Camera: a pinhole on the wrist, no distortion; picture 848 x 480 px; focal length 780.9 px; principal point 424.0 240.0 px. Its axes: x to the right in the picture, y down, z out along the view. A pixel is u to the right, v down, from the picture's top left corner.
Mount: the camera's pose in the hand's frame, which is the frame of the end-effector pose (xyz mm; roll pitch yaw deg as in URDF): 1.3 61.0 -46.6 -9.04 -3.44 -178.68
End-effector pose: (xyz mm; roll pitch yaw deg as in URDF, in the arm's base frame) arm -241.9 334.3 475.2 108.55 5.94 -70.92
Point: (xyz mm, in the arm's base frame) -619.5 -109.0 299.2
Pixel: 57.1 177.2
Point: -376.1 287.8 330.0
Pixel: outside the picture
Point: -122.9 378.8 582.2
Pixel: behind the camera
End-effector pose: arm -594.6 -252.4 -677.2 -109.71 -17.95 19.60
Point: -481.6 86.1 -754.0
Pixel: 81.1 174.5
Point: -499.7 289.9 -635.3
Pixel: 91.6 385.2
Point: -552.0 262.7 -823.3
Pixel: 255.8 158.9
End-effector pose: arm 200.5 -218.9 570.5 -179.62 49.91 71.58
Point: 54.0 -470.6 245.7
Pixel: 372.5 308.0
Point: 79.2 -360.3 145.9
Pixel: 127.7 336.1
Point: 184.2 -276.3 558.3
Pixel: outside the picture
